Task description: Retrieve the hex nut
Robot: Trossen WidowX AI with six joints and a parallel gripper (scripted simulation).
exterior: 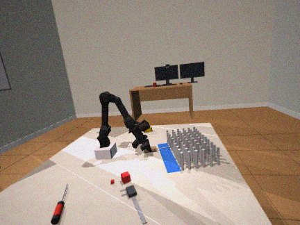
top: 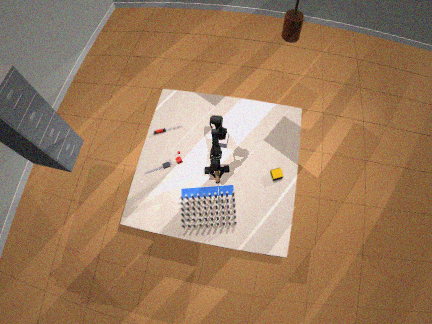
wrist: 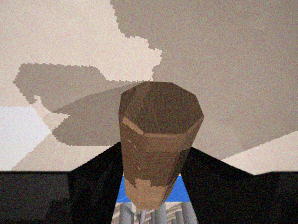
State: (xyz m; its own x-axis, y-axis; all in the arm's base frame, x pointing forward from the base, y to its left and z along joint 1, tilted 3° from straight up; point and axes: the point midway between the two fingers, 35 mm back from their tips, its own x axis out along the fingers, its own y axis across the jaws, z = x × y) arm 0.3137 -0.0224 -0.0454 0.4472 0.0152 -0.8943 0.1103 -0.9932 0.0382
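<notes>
My gripper tip is 11 cm short of the blue taped strip, 7 cm to the left of it and 1 cm above it. From my gripper tip the other things lie so: tiny red cube: 21 cm behind, 33 cm to the right; yellow block: 4 cm behind, 46 cm to the left, 1 cm above; hex nut: 21 cm ahead, 2 cm to the left, 1 cm below.
</notes>
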